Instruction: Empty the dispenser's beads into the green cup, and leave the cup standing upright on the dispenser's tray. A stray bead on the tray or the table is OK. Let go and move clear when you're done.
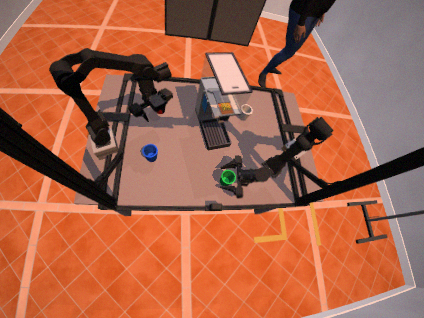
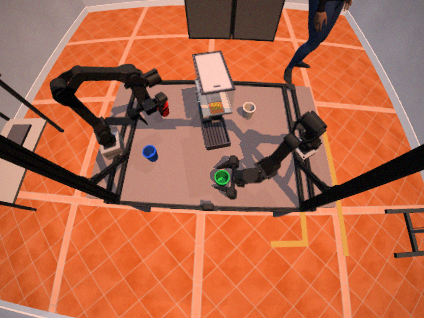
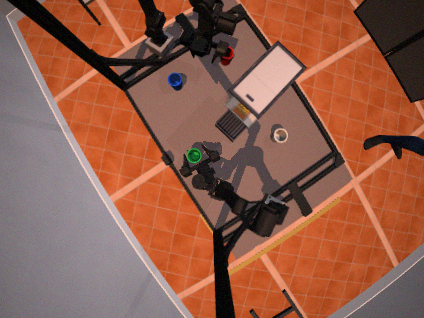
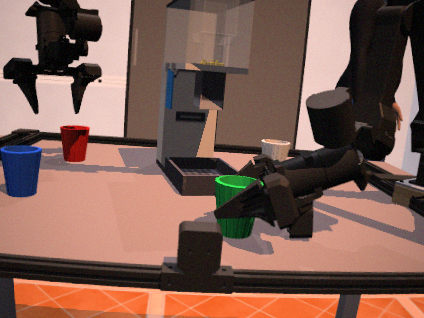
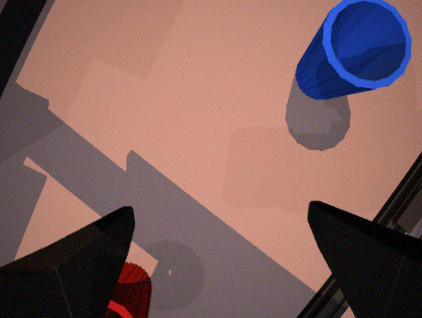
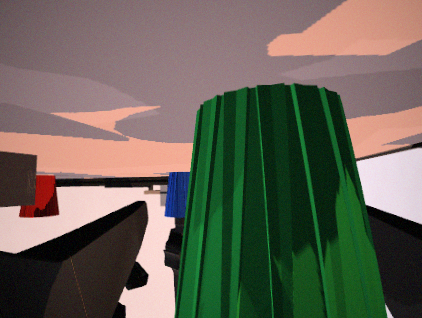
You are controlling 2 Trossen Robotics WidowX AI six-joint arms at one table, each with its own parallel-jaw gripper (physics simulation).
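Frame: origin at the left arm's base, x ahead, y left, z up, level; millimetres.
Where they show: left gripper, between the fingertips: [image 1: 155,117] [image 2: 154,119] [image 3: 203,60] [image 4: 57,113] [image 5: 221,213]; right gripper, between the fingertips: [image 1: 220,177] [image 2: 215,177] [image 3: 192,149] [image 4: 214,204] [image 6: 244,210]; left arm's base, origin of its link: [image 1: 102,140] [image 2: 109,142] [image 3: 159,39]; right arm's base, origin of its link: [image 2: 304,147].
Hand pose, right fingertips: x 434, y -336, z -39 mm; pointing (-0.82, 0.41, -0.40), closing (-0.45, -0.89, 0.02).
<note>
Things, the pixels of their top centre, and the offset from my right fingertips. "spot": a spot on its surface instead.
- green cup, centre of its top: [image 4: 239,180] [image 2: 222,177] [image 1: 228,176] [image 3: 194,155] dx +24, dy -19, dz +39 mm
- dispenser's dark ribbed tray, a spot on its surface: [image 4: 192,187] spot: dx +34, dy +154, dz -21 mm
- dispenser, a spot on its surface: [image 4: 175,140] spot: dx +74, dy +351, dz +28 mm
- red cup, centre of its top: [image 6: 39,215] [image 4: 75,127] [image 3: 226,52] dx -129, dy +461, dz +39 mm
- blue cup, centre of its top: [image 5: 369,40] [image 4: 21,148] [image 6: 183,215] [image 1: 150,150] [image 2: 148,151] [image 3: 174,79] dx -251, dy +215, dz +39 mm
- white cup, centre of its top: [image 4: 275,141] [image 3: 281,135] [image 2: 249,107] [image 1: 247,109] dx +295, dy +282, dz +39 mm
The green cup [image 1: 228,176] [image 2: 222,176] [image 4: 235,225] [image 6: 280,200] stands upright on the table, in front of the dispenser's dark ribbed tray [image 1: 216,137] [image 4: 192,187]. Yellow-orange beads [image 1: 226,106] [image 2: 216,106] [image 4: 212,63] lie in the clear hopper of the dispenser [image 4: 175,140]. My right gripper [image 1: 223,177] [image 6: 244,210] is low and level, open, with its fingers on either side of the green cup; whether either finger touches it cannot be told. My left gripper [image 4: 56,112] [image 5: 221,213] is open and empty, pointing down above the table's left part.
A red cup [image 4: 75,143] [image 3: 227,56] stands at the back left, near and below the left gripper. A blue cup [image 1: 149,152] [image 4: 21,171] stands at the left. A white cup [image 1: 246,111] [image 4: 275,149] stands right of the dispenser. A black bracket [image 4: 199,250] stands at the front edge.
</note>
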